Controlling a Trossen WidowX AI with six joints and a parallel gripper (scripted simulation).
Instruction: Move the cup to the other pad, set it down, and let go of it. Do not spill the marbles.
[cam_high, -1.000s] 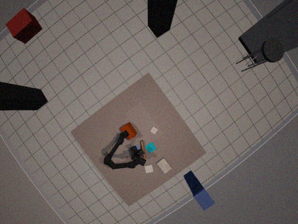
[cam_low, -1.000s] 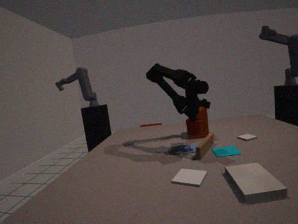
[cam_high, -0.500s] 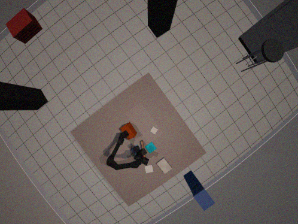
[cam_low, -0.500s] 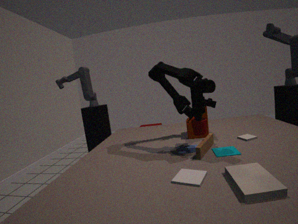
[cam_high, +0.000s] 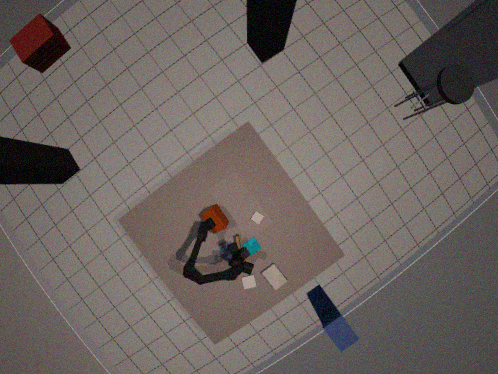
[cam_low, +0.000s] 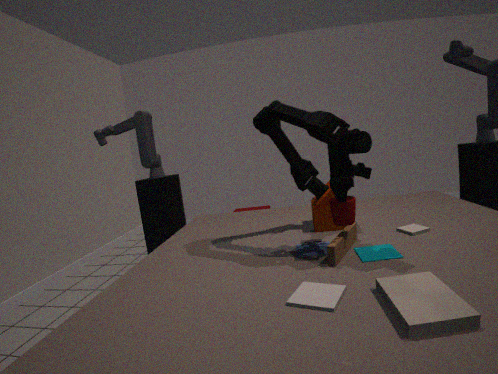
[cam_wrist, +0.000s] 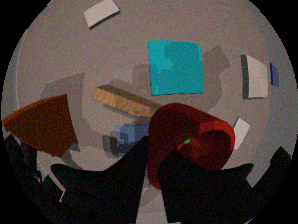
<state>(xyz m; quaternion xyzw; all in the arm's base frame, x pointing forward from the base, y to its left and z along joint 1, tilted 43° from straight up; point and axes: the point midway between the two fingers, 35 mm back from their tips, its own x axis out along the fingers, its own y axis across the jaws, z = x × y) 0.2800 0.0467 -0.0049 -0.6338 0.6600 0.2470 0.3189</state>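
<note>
Right now the green marble is 40 mm ahead of my gripper tip, 20 mm to the right of it and 20 mm below it. The rest, counted from my gripper tip: dark red cup 30 mm ahead, 10 mm to the right; then blue pad 20 mm behind, 90 mm to the right, 130 mm below; then wooden bar 20 mm ahead, 10 mm to the right, 110 mm below.
</note>
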